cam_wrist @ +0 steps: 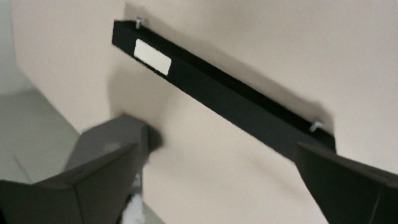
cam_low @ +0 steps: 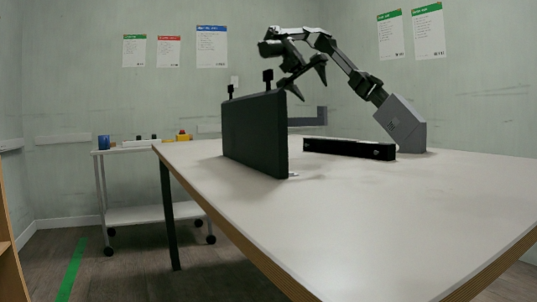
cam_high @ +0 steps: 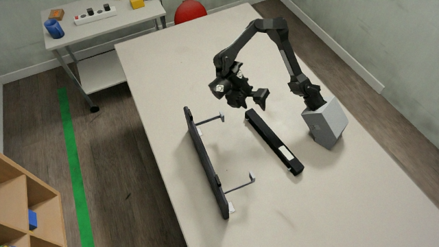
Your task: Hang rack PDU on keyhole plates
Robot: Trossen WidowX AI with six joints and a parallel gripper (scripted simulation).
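My hand is 50 mm past the rack PDU, 80 mm to the right of it and 190 mm above it. From my hand the other things lie so: panel: 250 mm ahead, 70 mm to the left, 140 mm below.
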